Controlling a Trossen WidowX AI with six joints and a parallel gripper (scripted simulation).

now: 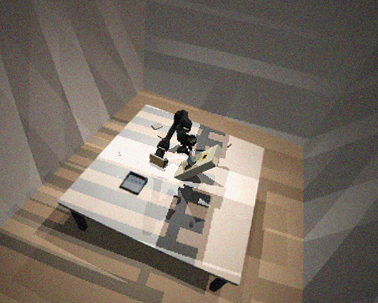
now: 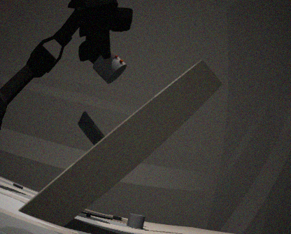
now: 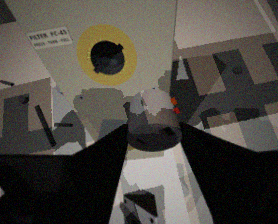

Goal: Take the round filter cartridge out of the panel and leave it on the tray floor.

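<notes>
Now: gripper tip 310 mm past the dark square tray, 240 mm to the left of it and 270 mm above it. Also, from my gripper tip: sloping service panel: 70 mm ahead, 50 mm to the left, 110 mm below; then round filter cartridge: right at my gripper tip.
</notes>
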